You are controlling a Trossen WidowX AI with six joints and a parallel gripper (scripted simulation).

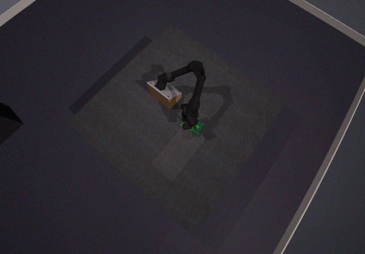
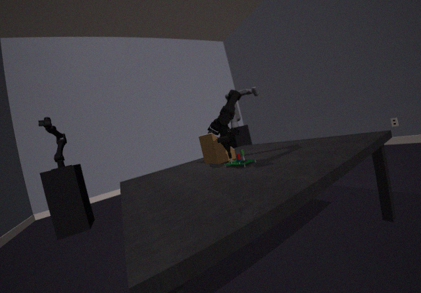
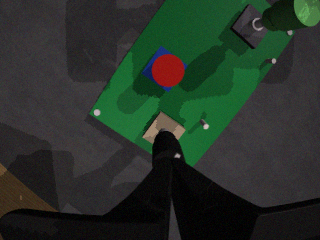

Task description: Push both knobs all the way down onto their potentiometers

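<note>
The green knob lies 110 mm ahead of my gripper tip, 20 mm to the left of it and 10 mm below it. Also, from my gripper tip: potentiometer with knob: 100 mm ahead, 20 mm to the left, 20 mm below.
</note>
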